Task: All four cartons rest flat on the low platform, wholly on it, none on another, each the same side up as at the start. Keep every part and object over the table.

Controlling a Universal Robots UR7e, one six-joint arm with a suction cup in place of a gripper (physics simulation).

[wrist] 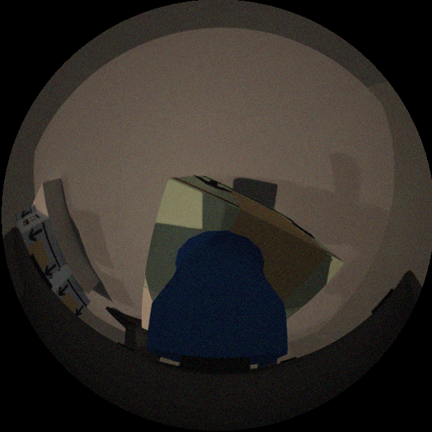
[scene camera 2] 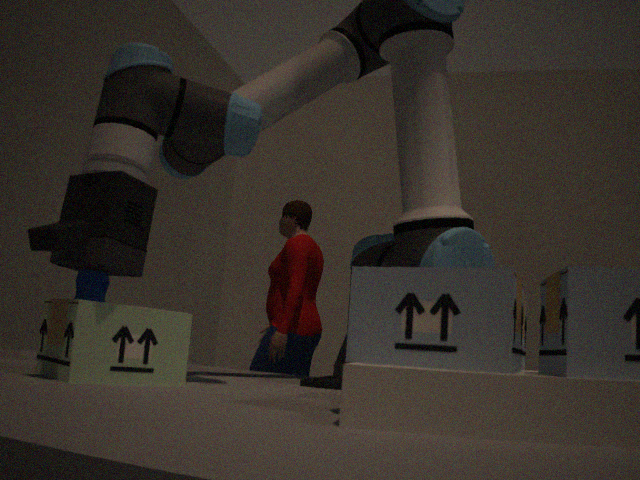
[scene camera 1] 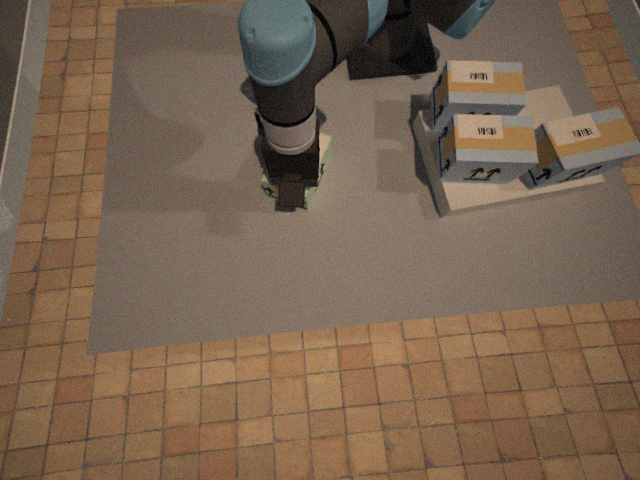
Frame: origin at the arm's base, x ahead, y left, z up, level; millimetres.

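Where they show: hand at its tool point: (scene camera 2: 87,312); arm's base at its link origin: (scene camera 1: 383,36).
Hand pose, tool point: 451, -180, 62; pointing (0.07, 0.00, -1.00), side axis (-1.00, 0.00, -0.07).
Note:
Things, the pixels of their top centre, and the offset from my tool point, as dx, dy, dz. Level surfaces: height alone.
- green carton at its top centre: (scene camera 2: 118,306) (scene camera 1: 296,158) -51, -5, +13
- low platform at its top centre: (scene camera 2: 529,372) (scene camera 1: 507,144) -127, +439, -25
- grey table at its surface level: dz -73
A green carton (scene camera 1: 324,146) (scene camera 2: 129,346) (wrist: 177,202) stands on the table left of the platform, arrows up. My blue suction cup (scene camera 2: 92,285) (wrist: 218,300) is down at its top face and the suction is on; the exact contact line is hidden. In scene camera 1 the arm covers most of this carton. Three blue-grey cartons stand on the low platform (scene camera 1: 478,197) (scene camera 2: 439,403) (wrist: 62,225): a back left one (scene camera 1: 483,85), a front left one (scene camera 1: 491,147) (scene camera 2: 429,320) and a turned right one (scene camera 1: 584,139) (scene camera 2: 599,320). Their visible arrows point up.
The robot base (scene camera 1: 392,51) stands at the back, between the green carton and the platform. The front left blue-grey carton is close in front of the back left one. The grey table (scene camera 1: 310,273) ends at a tiled floor (scene camera 1: 320,413). A person in red (scene camera 2: 297,284) stands behind.

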